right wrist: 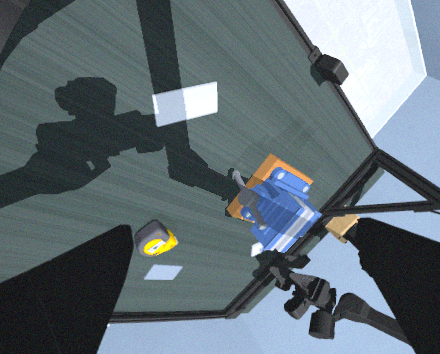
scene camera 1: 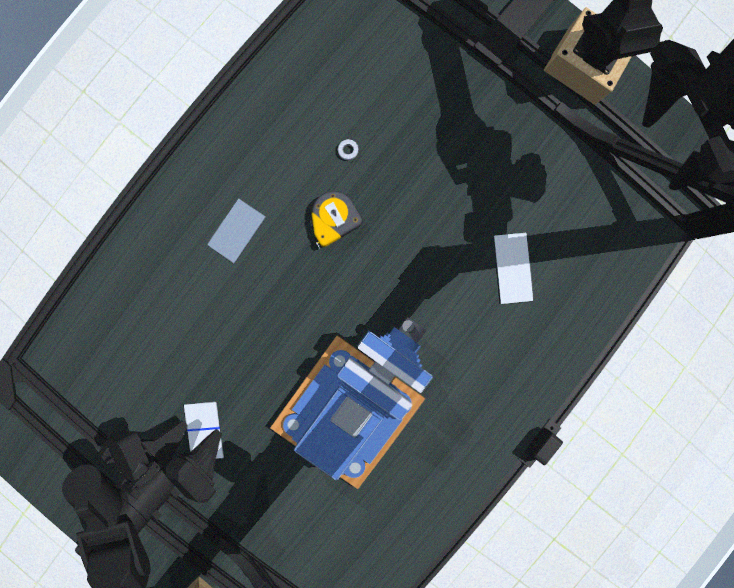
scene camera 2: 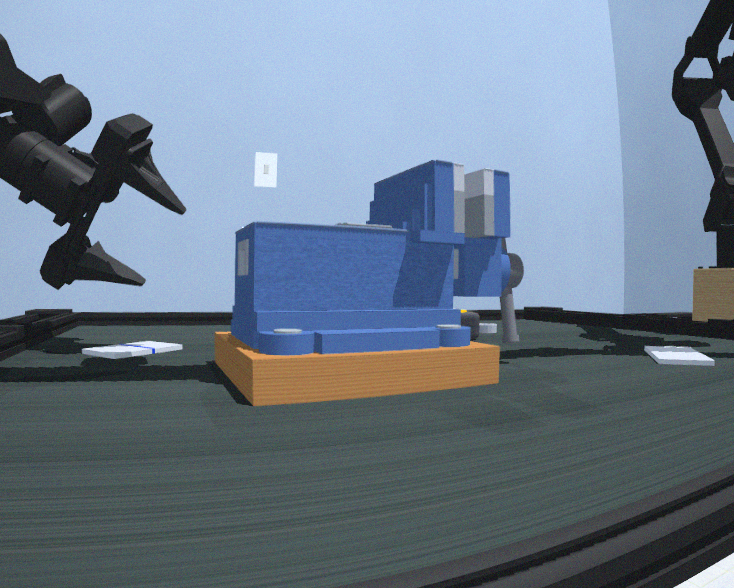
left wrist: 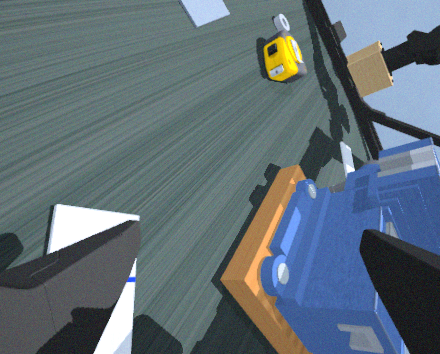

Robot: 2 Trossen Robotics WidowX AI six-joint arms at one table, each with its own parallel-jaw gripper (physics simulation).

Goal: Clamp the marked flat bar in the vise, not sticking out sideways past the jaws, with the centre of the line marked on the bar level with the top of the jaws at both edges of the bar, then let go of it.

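Frame: origin at the left arm's base, x ahead, y left, z up, level; centimetres.
Where they show: left gripper, fingertip midpoint: [right wrist: 278, 270] [scene camera 1: 201, 426] [scene camera 2: 163, 249] [left wrist: 250, 235]; right gripper, fingertip midpoint: [right wrist: 245, 232] [scene camera 1: 658, 156]; left arm's base, origin of the base link: [right wrist: 351, 231]; right arm's base, origin of the base link: [scene camera 1: 599, 47] [left wrist: 386, 62].
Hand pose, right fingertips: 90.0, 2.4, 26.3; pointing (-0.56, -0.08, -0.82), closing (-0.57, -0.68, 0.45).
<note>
Each offset is from my right fingertips to the top centre of the thing, as dx, dy, dz.
The marked flat bar {-65.8, +17.7, -32.8} [scene camera 1: 200, 411] [scene camera 2: 131, 349] [left wrist: 82, 225] is white with a blue line across it and lies flat on the table beside the vise. The blue vise [scene camera 1: 324, 437] [scene camera 2: 330, 269] [left wrist: 330, 270] [right wrist: 280, 210] stands on an orange wooden block, with a gap between its light-faced jaws. My left gripper [scene camera 1: 200, 428] [scene camera 2: 164, 248] [left wrist: 250, 235] is open and empty, above the table near the bar; one finger hides part of the bar in the left wrist view. My right gripper [scene camera 1: 660, 155] [right wrist: 245, 232] is open and empty, high at the upper right in scene camera 1.
A yellow and grey tape measure {-28.6, +25.3, -29.3} [scene camera 1: 333, 211] [left wrist: 285, 57] [right wrist: 155, 240] and a small ring {-19.2, +30.5, -32.1} [scene camera 1: 339, 149] lie beyond the vise. A plain grey plate {-39.8, +34.6, -33.0} [scene camera 1: 237, 230] [right wrist: 163, 272] and a plain white plate {-15.2, -0.1, -32.8} [scene camera 1: 516, 284] [scene camera 2: 678, 355] [right wrist: 202, 102] lie flat. Dark rails edge the table.
</note>
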